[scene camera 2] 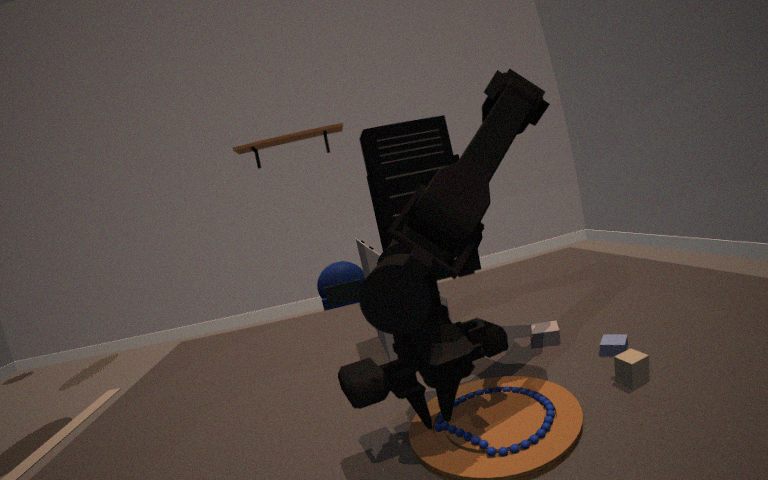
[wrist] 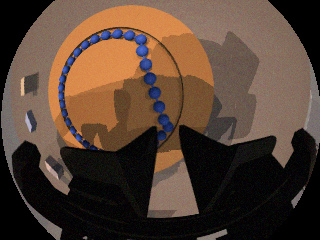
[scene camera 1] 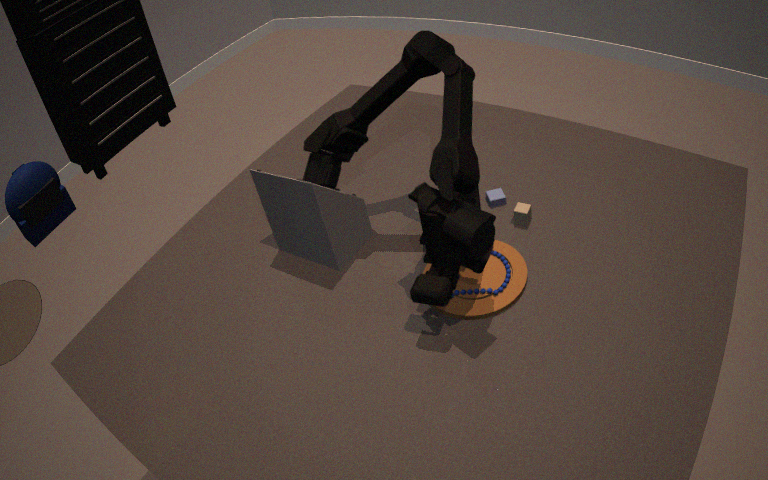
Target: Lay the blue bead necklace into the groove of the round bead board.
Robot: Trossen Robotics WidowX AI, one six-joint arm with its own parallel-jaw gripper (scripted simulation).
Labels:
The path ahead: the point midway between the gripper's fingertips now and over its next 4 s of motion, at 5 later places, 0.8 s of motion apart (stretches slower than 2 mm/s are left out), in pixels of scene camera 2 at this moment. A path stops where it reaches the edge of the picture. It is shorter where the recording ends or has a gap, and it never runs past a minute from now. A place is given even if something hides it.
My gripper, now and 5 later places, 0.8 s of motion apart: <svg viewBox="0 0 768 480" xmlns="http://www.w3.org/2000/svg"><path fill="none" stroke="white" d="M438 424L446 419L479 428L483 445L478 447L479 447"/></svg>

